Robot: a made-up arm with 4 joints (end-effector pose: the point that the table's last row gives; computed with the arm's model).
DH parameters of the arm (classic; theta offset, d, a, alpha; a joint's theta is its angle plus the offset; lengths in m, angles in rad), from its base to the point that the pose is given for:
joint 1: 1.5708 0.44 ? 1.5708
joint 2: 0 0 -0.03 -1.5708
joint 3: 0 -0.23 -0.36 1.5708
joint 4: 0 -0.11 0.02 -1.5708
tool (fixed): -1.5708 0.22 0 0
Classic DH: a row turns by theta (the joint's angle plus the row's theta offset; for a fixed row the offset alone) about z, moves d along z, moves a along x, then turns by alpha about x.
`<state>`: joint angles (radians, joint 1 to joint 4).
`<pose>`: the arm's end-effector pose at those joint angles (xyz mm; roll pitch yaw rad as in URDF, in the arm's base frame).
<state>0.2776 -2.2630 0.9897 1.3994</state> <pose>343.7 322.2 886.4 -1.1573 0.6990 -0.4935</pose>
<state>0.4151 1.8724 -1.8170 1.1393</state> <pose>-514.0 -93.5 677.2 -1.3377 1.1838 2.6881</pose>
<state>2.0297 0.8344 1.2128 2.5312</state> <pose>-332.9 317.4 -56.9 2.9000 -0.7669 3.0923</pose>
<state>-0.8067 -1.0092 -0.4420 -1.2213</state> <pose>-211.9 21.4 445.2 -2.1840 -0.3705 -1.0536</pose>
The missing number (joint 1, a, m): 0.07
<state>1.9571 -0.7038 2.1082 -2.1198</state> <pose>93.5 268.3 184.1 -1.7099 0.5894 -2.0918</pose>
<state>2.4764 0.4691 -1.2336 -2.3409</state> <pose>33.6 -346.4 86.5 -2.1748 0.4408 1.2801</pose>
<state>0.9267 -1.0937 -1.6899 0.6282</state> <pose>-351.3 -307.3 301.2 0.8541 -1.0802 -0.8990</pose>
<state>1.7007 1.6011 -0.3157 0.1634</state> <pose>-60.9 -231.2 87.1 1.7661 0.3156 1.7106</pose>
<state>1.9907 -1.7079 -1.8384 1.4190</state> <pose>338.6 -423.7 238.3 -2.8125 -1.2709 -1.6133</pose>
